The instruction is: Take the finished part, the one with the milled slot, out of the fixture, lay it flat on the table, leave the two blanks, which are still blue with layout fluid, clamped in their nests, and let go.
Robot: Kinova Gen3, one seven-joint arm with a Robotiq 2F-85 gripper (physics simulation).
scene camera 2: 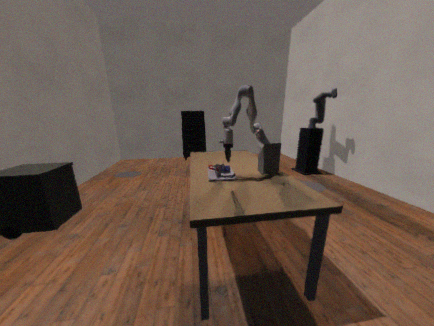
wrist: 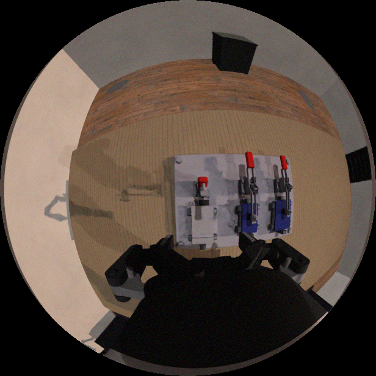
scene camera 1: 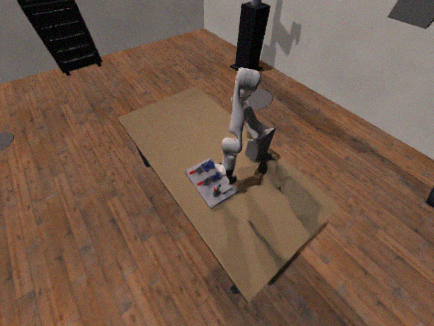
Scene:
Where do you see a fixture plate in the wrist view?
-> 223, 171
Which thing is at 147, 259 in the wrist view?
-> My gripper.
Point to a finished part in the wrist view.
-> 202, 217

